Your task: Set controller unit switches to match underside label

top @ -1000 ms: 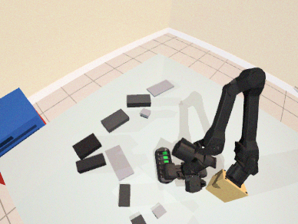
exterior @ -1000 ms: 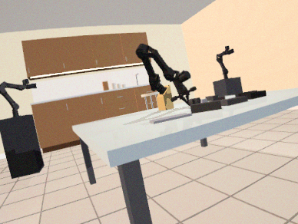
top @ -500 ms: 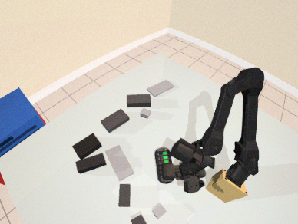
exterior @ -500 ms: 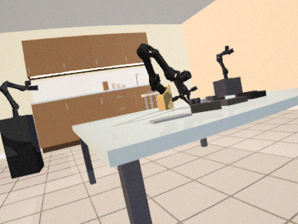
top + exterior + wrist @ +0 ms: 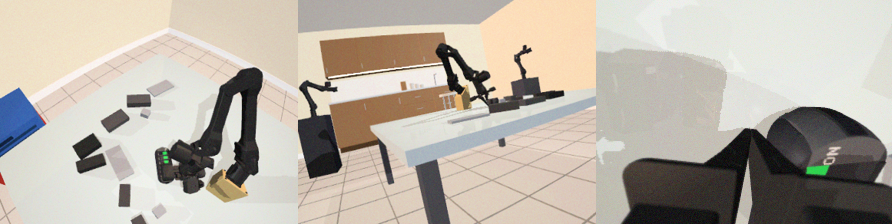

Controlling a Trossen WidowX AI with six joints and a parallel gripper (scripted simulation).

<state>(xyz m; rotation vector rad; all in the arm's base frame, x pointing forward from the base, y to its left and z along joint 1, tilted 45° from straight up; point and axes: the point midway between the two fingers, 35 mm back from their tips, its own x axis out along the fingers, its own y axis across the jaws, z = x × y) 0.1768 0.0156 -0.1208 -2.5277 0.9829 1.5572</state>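
Now: gripper tip 6 cm past the pale block, 15 cm to the right of it and 1 cm below it. Round my gripper tip: pale plate 21 cm ahead, 14 cm to the left.
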